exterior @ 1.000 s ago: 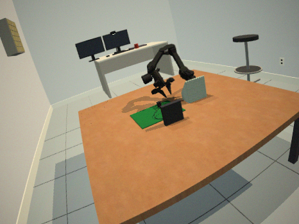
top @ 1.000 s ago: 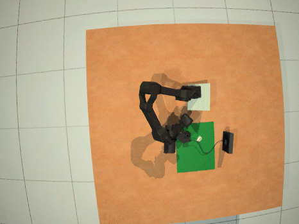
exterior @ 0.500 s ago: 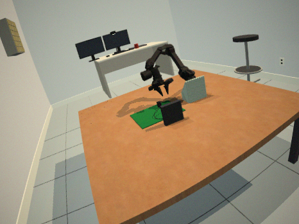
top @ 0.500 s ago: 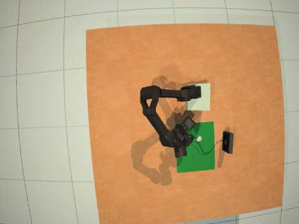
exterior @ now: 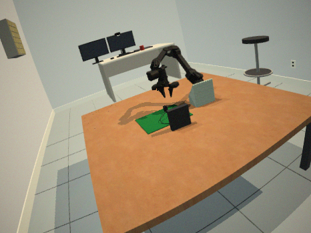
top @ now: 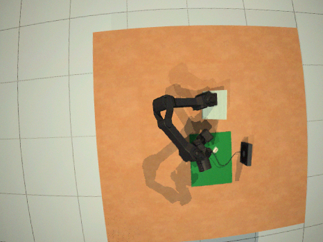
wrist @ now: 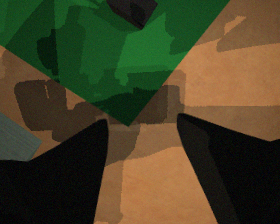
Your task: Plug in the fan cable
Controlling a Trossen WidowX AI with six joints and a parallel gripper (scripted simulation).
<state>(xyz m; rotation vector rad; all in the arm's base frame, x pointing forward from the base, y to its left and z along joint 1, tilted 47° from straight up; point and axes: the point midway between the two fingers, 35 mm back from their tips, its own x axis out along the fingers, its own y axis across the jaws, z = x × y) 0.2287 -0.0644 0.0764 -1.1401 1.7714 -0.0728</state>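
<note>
The dark fan plug is 6 cm ahead of my gripper tip, 5 cm to the left of it and 5 cm below it. Round my gripper tip: green board: 11 cm to the left, 11 cm ahead, 9 cm below; then pale fan header: 13 cm to the left, 7 cm below, 5 cm ahead; then black fan: 29 cm to the left, 7 cm ahead, 2 cm below.
</note>
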